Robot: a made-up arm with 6 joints.
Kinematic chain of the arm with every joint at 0, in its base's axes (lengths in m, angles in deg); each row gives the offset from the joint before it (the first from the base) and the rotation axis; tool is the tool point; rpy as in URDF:
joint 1: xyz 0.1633 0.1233 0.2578 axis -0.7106 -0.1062 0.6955
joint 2: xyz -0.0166 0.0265 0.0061 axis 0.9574 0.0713 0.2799
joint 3: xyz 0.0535 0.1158 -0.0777 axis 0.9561 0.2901 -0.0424
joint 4: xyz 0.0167 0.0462 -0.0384 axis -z
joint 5: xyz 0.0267 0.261 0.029 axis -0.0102 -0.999 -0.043
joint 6: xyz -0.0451 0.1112 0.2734 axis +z
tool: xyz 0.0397 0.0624 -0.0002 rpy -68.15 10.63 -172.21
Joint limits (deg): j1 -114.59..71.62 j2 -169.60..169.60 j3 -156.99..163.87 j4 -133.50..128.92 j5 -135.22..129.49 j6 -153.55..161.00
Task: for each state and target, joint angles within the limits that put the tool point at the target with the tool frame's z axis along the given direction. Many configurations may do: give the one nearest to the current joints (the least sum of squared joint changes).
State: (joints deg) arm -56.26 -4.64 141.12 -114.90 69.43 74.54
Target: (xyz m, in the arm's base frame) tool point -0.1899 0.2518 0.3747 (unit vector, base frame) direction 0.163 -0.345 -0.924
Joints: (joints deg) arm -59.58 -9.64 113.14 -69.46 53.70 48.50
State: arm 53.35 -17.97 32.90 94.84 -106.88 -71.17
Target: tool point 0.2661 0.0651 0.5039 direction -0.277 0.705 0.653
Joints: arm 36.09 -41.15 -5.36 128.92 -81.32 -114.03
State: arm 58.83 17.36 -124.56 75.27 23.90 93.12
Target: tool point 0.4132 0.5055 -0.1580 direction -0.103 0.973 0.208
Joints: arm 13.11 40.09 -148.43 45.01 17.82 100.22
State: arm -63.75 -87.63 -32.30 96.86 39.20 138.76
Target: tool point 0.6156 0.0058 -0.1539 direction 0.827 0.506 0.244
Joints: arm -32.85 -69.62 -36.80 87.31 58.67 119.67
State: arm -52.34 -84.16 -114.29 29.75 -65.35 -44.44
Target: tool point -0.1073 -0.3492 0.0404 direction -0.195 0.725 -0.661
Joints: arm -67.64 -108.58 -139.17 -10.32 -42.65 -51.87
